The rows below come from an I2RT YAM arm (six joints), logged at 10 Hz.
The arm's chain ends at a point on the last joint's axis. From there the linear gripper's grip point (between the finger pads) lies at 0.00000 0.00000 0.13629 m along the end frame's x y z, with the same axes.
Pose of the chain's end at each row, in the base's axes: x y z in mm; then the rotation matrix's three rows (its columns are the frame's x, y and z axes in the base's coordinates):
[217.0 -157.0 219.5], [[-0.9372 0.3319 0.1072], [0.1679 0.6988 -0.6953], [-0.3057 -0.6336 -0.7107]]
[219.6 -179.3 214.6], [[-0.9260 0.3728 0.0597], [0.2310 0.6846 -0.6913], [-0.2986 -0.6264 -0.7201]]
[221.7 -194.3 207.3], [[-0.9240 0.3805 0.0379], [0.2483 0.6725 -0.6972], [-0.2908 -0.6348 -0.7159]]
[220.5 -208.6 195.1], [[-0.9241 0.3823 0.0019], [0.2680 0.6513 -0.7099], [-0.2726 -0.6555 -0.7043]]
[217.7 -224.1 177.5], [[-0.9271 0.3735 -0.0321], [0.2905 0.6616 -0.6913], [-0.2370 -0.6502 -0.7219]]
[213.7 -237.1 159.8], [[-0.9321 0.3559 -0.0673], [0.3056 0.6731 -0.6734], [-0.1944 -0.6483 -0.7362]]
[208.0 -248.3 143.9], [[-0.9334 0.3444 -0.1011], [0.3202 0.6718 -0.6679], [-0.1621 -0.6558 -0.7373]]
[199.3 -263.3 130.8], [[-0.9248 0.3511 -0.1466], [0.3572 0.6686 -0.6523], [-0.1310 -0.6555 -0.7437]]
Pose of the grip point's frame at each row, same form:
[231.6 -251.8 122.6], [[-0.9372 0.3319 0.1072], [0.1679 0.6988 -0.6953], [-0.3057 -0.6336 -0.7107]]
[227.7 -273.5 116.5], [[-0.9260 0.3728 0.0597], [0.2310 0.6846 -0.6913], [-0.2986 -0.6264 -0.7201]]
[226.9 -289.3 109.7], [[-0.9240 0.3805 0.0379], [0.2483 0.6725 -0.6972], [-0.2908 -0.6348 -0.7159]]
[220.8 -305.4 99.1], [[-0.9241 0.3823 0.0019], [0.2680 0.6513 -0.7099], [-0.2726 -0.6555 -0.7043]]
[213.3 -318.3 79.1], [[-0.9271 0.3735 -0.0321], [0.2905 0.6616 -0.6913], [-0.2370 -0.6502 -0.7219]]
[204.5 -328.9 59.5], [[-0.9321 0.3559 -0.0673], [0.3056 0.6731 -0.6734], [-0.1944 -0.6483 -0.7362]]
[194.2 -339.3 43.4], [[-0.9334 0.3444 -0.1011], [0.3202 0.6718 -0.6679], [-0.1621 -0.6558 -0.7373]]
[179.3 -352.2 29.4], [[-0.9248 0.3511 -0.1466], [0.3572 0.6686 -0.6523], [-0.1310 -0.6555 -0.7437]]

